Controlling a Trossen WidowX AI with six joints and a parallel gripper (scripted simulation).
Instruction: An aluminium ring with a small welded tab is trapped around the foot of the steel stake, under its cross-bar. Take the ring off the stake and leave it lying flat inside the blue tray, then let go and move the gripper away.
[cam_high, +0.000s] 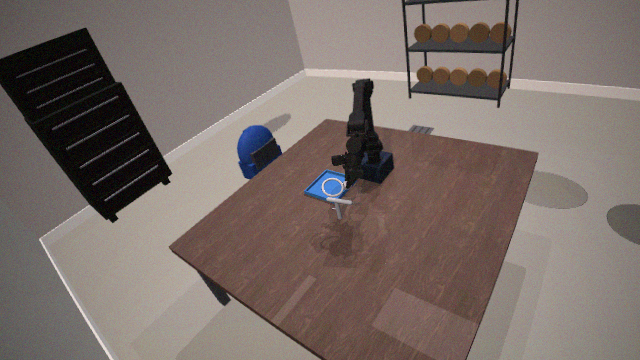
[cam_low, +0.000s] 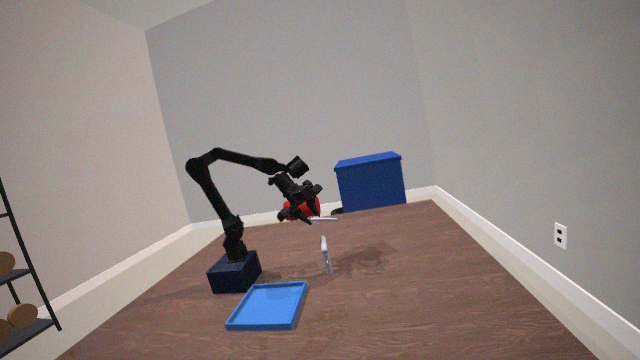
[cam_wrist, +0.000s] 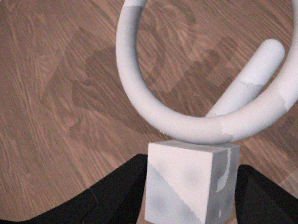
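Now: the aluminium ring 30 mm ahead of my gripper tip, 40 mm to the right of it and 10 mm above it. Round my gripper tip: blue tray: 170 mm behind, 200 mm to the right, 170 mm below.
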